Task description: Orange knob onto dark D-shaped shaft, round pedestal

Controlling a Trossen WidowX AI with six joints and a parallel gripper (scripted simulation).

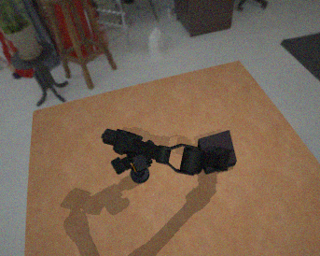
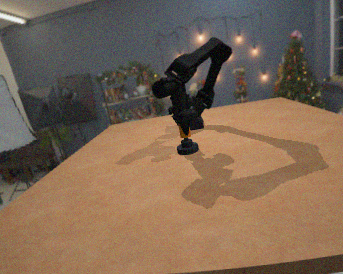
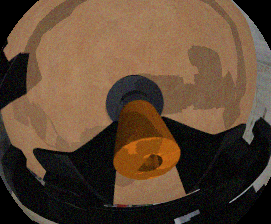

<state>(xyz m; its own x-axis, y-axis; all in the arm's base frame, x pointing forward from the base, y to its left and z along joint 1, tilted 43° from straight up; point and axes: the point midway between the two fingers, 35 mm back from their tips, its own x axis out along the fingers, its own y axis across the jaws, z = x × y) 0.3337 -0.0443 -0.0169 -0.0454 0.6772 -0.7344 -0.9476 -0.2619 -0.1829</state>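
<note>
My gripper tip is 2 cm below the orange knob. The rest, counted from my gripper tip: round pedestal 4 cm below.
</note>
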